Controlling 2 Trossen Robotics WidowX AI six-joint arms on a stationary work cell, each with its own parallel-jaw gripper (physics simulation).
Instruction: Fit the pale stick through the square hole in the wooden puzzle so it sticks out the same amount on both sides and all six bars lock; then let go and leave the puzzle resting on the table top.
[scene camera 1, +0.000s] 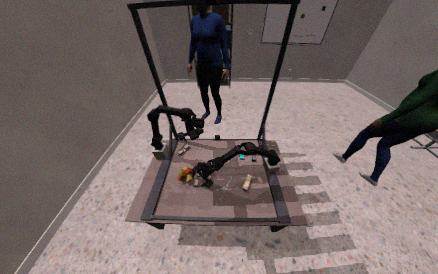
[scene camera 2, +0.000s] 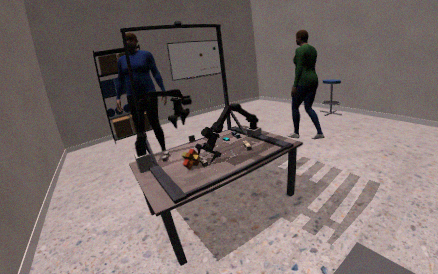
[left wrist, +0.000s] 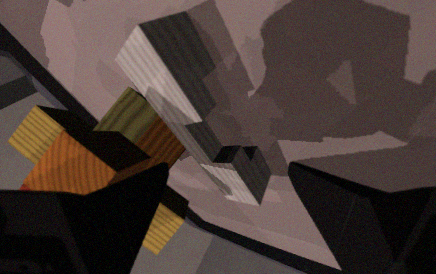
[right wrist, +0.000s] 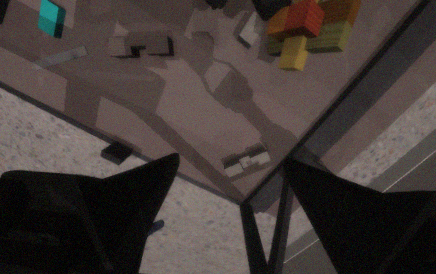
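Where they show: left gripper, fingertip midpoint: (scene camera 1: 196, 181) (scene camera 2: 203, 161) (left wrist: 229, 168); right gripper, fingertip midpoint: (scene camera 1: 192, 140) (scene camera 2: 180, 126) (right wrist: 231, 160); left arm's base, origin of the base link: (scene camera 1: 272, 162) (scene camera 2: 253, 128); right arm's base, origin of the base link: (scene camera 1: 159, 147) (scene camera 2: 141, 154).
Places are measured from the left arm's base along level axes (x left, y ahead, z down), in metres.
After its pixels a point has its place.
The puzzle (scene camera 1: 185, 174) {x 0.009, y 0.707, z -0.027 m} (scene camera 2: 190, 158) (left wrist: 70, 165) (right wrist: 302, 20) {x -0.024, y 0.673, z -0.050 m}, of orange, red, yellow and olive bars, rests on the table. A pale notched stick (left wrist: 160, 80) {x -0.026, y 0.614, z 0.037 m} (right wrist: 249, 31) {x -0.032, y 0.616, z 0.037 m} lies close beside it, outside the puzzle; whether they touch is unclear. The square hole cannot be made out. My left gripper (scene camera 1: 202, 181) {x 0.043, y 0.635, z 0.045 m} (scene camera 2: 207, 155) {x 0.043, y 0.635, z 0.045 m} (left wrist: 229, 168) {x 0.043, y 0.635, z 0.045 m} is open and empty, low over the stick, one finger on the puzzle's side of it. My right gripper (scene camera 1: 187, 136) {x -0.196, y 0.630, z -0.177 m} (scene camera 2: 179, 124) {x -0.196, y 0.630, z -0.177 m} (right wrist: 231, 160) {x -0.196, y 0.630, z -0.177 m} is open and empty, raised above the table's back left part in scene camera 1.
A pale notched piece (scene camera 1: 184, 149) {x -0.314, y 0.743, z 0.054 m} (scene camera 2: 166, 155) {x -0.276, y 0.754, z 0.034 m} (right wrist: 246, 161) {x -0.305, y 0.747, z 0.052 m} lies near a table corner. A tan block (scene camera 1: 247, 182) {x 0.118, y 0.245, z 0.037 m} (scene camera 2: 247, 145) {x 0.141, y 0.271, z 0.037 m}, a teal block (scene camera 1: 242, 157) {x -0.129, y 0.213, z 0.053 m} (scene camera 2: 226, 139) {x -0.132, y 0.228, z 0.055 m} (right wrist: 51, 17) {x -0.147, y 0.222, z 0.053 m} and a greyish notched bar (right wrist: 142, 44) {x -0.130, y 0.425, z 0.037 m} lie farther off. Frame posts stand at the table.
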